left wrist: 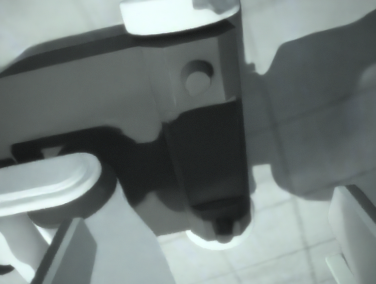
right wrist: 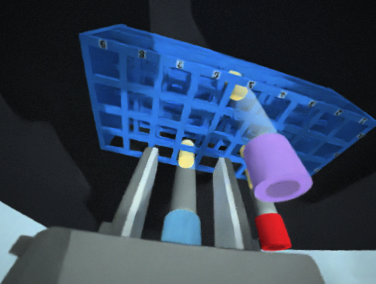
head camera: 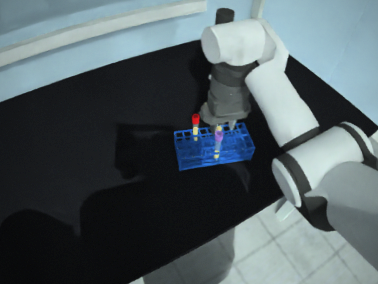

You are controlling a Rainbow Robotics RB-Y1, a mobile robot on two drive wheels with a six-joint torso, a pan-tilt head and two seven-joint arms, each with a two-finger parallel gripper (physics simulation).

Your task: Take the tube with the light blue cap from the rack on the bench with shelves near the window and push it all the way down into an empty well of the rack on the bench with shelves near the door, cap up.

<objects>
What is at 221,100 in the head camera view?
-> My right gripper.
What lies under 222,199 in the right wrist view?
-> My right gripper.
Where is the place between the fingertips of my left gripper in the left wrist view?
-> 208,218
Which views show the blue tube rack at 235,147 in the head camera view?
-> The right wrist view and the head camera view only.
</objects>
